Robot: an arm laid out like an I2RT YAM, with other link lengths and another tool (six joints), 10 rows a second.
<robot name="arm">
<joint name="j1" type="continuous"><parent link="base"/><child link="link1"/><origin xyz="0 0 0.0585" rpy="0 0 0"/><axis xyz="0 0 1"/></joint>
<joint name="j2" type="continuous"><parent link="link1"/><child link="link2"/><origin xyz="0.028 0.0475 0.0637" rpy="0 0 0"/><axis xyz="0 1 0"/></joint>
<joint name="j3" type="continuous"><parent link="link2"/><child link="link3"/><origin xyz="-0.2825 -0.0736 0" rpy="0 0 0"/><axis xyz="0 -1 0"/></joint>
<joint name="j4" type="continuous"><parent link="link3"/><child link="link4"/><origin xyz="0.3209 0.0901 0.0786" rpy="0 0 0"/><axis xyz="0 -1 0"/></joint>
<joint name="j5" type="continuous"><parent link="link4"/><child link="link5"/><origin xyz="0.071 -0.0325 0.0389" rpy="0 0 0"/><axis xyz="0 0 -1"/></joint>
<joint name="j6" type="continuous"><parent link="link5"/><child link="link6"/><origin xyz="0.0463 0 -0.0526" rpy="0 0 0"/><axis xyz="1 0 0"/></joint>
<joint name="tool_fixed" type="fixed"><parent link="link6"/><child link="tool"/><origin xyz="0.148 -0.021 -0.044" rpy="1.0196 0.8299 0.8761"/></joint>
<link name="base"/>
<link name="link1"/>
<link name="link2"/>
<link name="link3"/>
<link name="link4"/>
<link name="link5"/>
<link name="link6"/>
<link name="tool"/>
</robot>
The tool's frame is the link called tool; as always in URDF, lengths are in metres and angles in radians. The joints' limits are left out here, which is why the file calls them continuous.
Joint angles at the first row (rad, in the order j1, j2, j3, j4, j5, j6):
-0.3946 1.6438 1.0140 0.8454 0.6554 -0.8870
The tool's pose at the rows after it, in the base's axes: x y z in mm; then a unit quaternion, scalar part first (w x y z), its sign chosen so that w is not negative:
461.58, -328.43, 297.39, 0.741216, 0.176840, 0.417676, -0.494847
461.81, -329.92, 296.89, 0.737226, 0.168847, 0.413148, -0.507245
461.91, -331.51, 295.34, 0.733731, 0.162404, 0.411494, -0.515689
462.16, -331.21, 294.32, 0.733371, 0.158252, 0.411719, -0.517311
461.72, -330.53, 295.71, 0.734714, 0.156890, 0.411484, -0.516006
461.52, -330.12, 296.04, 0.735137, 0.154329, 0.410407, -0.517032
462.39, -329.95, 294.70, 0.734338, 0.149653, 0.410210, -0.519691
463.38, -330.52, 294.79, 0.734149, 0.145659, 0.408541, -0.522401
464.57, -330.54, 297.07, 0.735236, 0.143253, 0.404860, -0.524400
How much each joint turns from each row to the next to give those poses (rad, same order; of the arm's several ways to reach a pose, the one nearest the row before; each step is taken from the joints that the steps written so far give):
-0.0002 0.0173 0.0044 0.0375 0.0071 -0.0297
0.0005 0.0226 0.0025 0.0456 0.0105 -0.0387
-0.0014 0.0167 0.0006 0.0306 0.0042 -0.0274
0.0001 0.0037 -0.0039 0.0119 -0.0030 -0.0104
-0.0002 -0.0060 -0.0035 -0.0016 -0.0047 0.0001
0.0001 0.0005 -0.0032 0.0094 -0.0022 -0.0069
0.0007 0.0083 -0.0015 0.0161 -0.0016 -0.0136
-0.0007 0.0086 0.0020 0.0156 -0.0023 -0.0124
0.0007 0.0063 0.0053 0.0134 -0.0007 -0.0095

